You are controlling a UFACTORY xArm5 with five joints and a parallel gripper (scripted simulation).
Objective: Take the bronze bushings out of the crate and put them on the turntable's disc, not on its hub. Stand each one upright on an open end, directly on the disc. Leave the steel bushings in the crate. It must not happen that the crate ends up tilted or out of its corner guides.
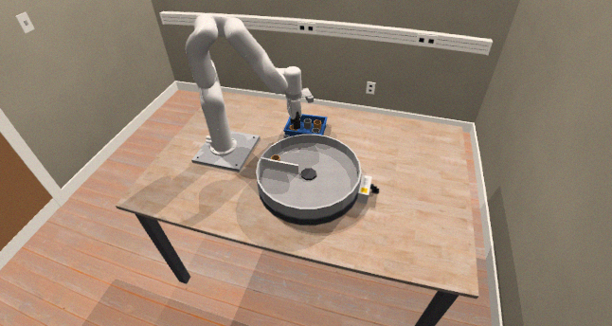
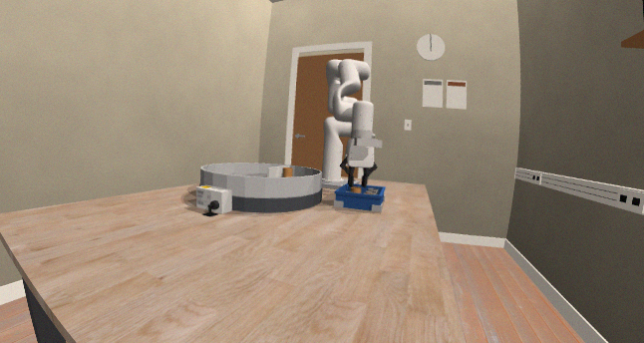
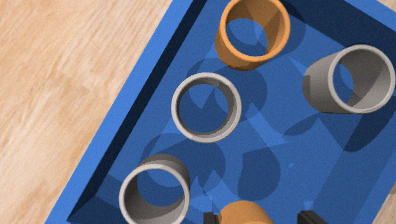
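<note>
Now: hand 40 mm short of the blue crate, 40 mm above it and 30 mm to the right of it. The rest, counted from my hand: grey turntable disc: 300 mm to the right, 160 mm ahead, 10 mm below.
</note>
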